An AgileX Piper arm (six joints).
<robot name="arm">
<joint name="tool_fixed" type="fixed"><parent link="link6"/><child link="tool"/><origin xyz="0 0 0" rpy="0 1.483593 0"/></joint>
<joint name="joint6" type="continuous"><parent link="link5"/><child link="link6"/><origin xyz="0.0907 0 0.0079"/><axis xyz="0.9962 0 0.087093"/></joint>
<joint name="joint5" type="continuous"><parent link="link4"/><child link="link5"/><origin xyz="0 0 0"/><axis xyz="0 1 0"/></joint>
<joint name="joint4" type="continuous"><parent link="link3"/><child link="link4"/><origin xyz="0.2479 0 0.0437"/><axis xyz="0.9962 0 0.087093"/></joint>
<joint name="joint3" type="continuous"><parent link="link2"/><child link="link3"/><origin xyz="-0.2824 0 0.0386"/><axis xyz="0 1 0"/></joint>
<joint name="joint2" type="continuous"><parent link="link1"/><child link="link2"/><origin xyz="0 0 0"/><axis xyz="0 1 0"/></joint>
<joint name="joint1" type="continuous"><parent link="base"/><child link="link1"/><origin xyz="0 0 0.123"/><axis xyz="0 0 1"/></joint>
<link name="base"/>
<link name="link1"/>
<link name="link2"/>
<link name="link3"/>
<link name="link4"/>
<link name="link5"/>
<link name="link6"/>
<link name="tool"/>
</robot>
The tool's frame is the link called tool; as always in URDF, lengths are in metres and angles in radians. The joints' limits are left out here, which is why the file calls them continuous.
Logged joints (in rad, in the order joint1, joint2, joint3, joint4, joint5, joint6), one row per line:
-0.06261, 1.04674, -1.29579, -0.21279, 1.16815, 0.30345
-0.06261, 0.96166, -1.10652, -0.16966, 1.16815, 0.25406
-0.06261, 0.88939, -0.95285, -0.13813, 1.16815, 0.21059
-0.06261, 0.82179, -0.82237, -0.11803, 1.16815, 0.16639
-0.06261, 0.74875, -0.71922, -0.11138, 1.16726, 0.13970
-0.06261, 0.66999, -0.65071, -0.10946, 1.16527, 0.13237
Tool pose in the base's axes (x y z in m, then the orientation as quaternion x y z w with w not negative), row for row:
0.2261, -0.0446, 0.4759, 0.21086, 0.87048, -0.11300, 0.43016
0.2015, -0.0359, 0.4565, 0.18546, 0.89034, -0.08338, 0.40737
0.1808, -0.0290, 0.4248, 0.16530, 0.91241, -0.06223, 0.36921
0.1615, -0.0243, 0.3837, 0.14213, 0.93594, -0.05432, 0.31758
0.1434, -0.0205, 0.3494, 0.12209, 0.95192, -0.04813, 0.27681
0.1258, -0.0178, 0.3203, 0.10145, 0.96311, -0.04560, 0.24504
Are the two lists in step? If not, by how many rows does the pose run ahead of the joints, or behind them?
The pose runs 2 rows behind the joints: the pose in row i belongs to the joints in row i - 2.
